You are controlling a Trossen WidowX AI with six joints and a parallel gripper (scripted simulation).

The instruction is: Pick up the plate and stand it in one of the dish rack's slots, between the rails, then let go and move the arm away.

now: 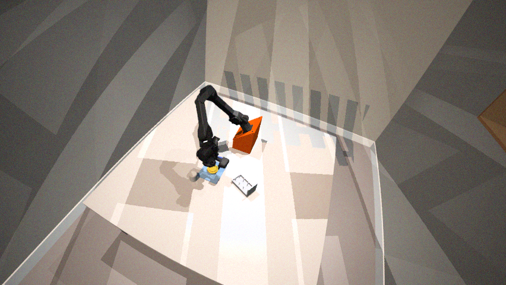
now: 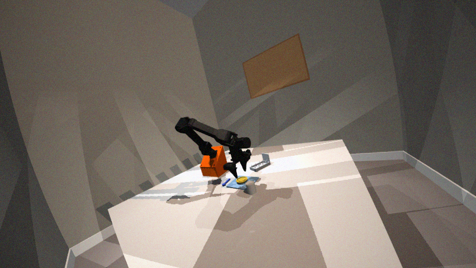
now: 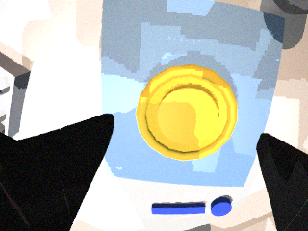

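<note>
Right now my gripper tip is 3 cm above the yellow plate. Also, from my gripper tip: blue spoon 11 cm behind, 4 cm below, 2 cm to the right; light blue mat 5 cm below; grey dish rack 21 cm to the left, 4 cm ahead, 2 cm below.
</note>
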